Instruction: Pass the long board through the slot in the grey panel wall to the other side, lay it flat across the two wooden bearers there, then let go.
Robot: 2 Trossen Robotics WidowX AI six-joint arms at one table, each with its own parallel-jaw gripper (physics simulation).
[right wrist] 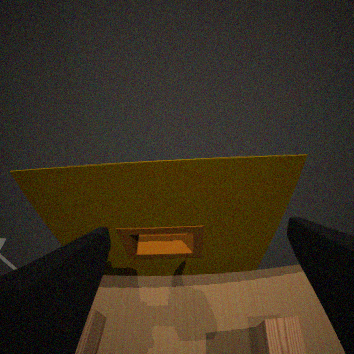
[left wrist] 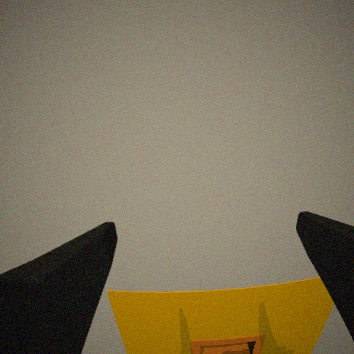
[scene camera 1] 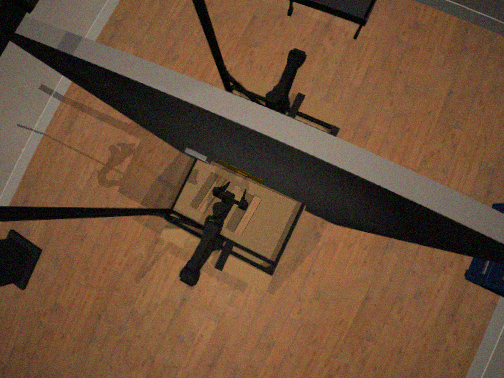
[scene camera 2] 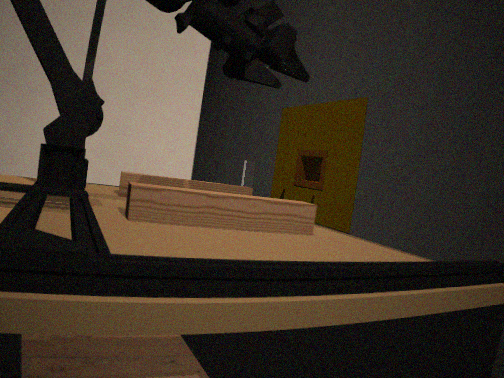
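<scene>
My right gripper (scene camera 1: 237,187) (scene camera 2: 294,82) (right wrist: 199,232) is open and empty, above the table on the near side of the wall in scene camera 1. My left gripper (left wrist: 208,227) is open and empty, facing the grey panel wall (left wrist: 200,125) (scene camera 1: 300,130) (scene camera 2: 425,125) (right wrist: 175,75). The slot's wooden frame (scene camera 2: 300,175) (left wrist: 225,342) (right wrist: 198,242) sits in a yellow panel (scene camera 2: 340,150) (left wrist: 210,312) (right wrist: 160,195). One wooden bearer (scene camera 1: 247,216) (scene camera 2: 220,207) (right wrist: 285,335) and the other bearer (scene camera 2: 185,182) (right wrist: 91,327) lie apart below my right gripper. The long board does not show.
The right arm's table (scene camera 1: 265,235) (scene camera 2: 175,242) stands against the wall. A small pale plate (scene camera 1: 196,154) (scene camera 2: 244,172) is at the wall beside the yellow panel. The left arm (scene camera 1: 287,80) stands beyond the wall in scene camera 1, its gripper hidden there.
</scene>
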